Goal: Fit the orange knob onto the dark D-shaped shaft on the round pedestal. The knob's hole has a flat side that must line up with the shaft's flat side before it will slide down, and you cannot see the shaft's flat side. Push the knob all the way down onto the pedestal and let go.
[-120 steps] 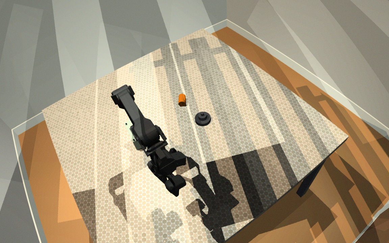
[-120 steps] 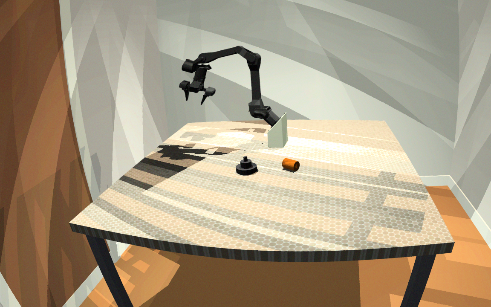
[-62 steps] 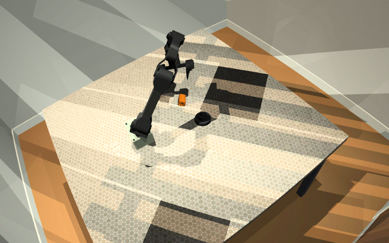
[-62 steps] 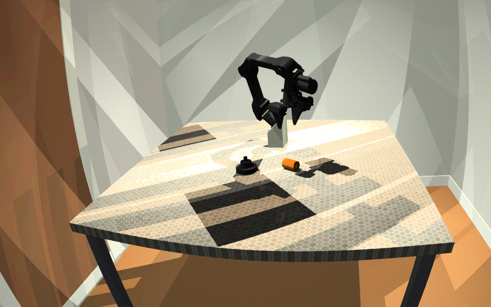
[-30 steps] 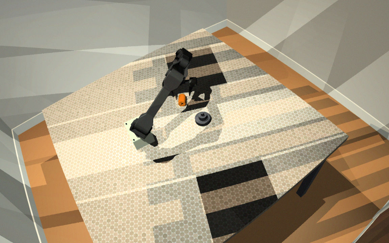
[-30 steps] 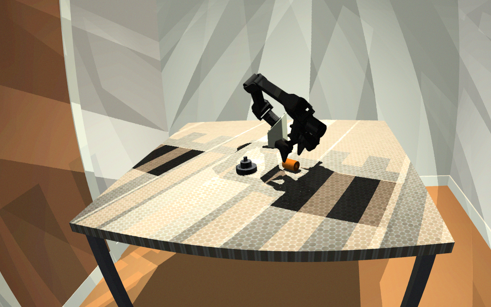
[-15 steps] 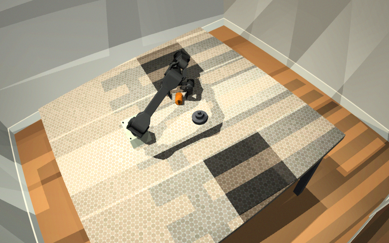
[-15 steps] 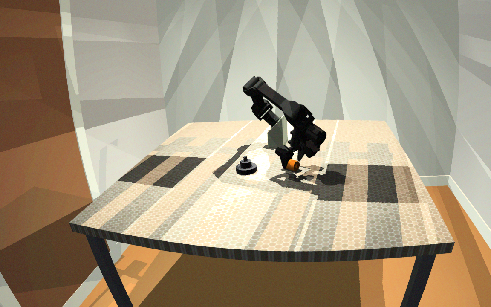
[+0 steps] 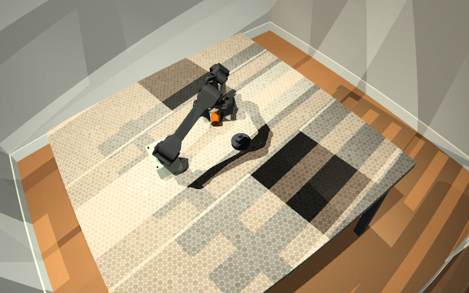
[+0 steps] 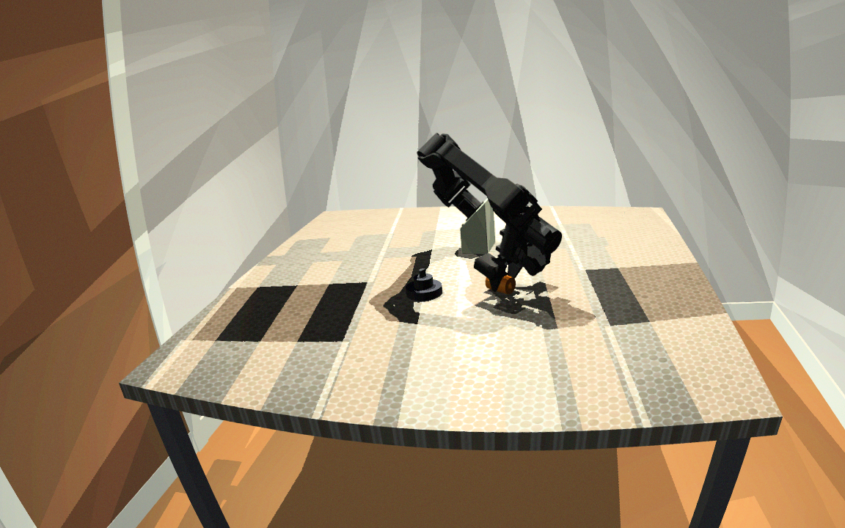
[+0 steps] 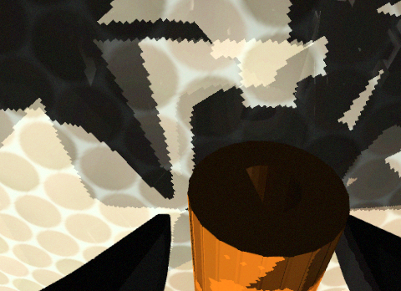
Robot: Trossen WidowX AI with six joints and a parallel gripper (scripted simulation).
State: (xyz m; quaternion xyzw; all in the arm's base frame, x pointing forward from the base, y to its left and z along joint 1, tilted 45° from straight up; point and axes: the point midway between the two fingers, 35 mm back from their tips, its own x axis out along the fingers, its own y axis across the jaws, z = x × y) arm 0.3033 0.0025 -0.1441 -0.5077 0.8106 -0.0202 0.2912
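The dark round pedestal lies 10 mm ahead of my gripper tip, 180 mm to the right of it and 20 mm above it. Also, from my gripper tip: orange knob (10 mm above).
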